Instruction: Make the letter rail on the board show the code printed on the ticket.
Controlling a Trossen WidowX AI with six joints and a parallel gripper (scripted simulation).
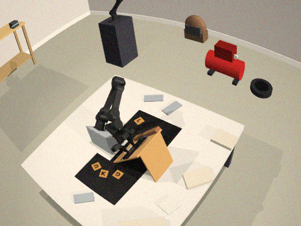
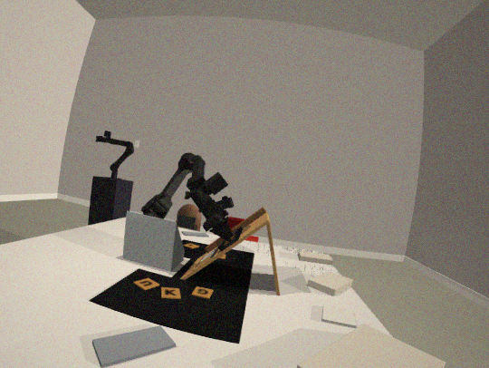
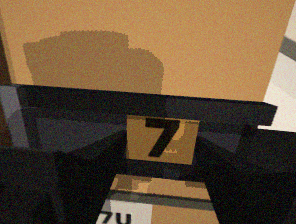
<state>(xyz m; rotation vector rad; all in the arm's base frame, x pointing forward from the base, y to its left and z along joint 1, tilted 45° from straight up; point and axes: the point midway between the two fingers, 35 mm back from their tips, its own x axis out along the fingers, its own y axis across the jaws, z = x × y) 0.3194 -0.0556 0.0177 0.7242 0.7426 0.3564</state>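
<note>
Right now my gripper tip is 8 cm above the white ticket, 7 cm past it and 4 cm to the right of it. Round my gripper tip: black mat 15 cm below, 14 cm behind, 3 cm to the left; then 7 tile right at my gripper tip; then g tile 15 cm below, 14 cm to the right, 4 cm behind.
</note>
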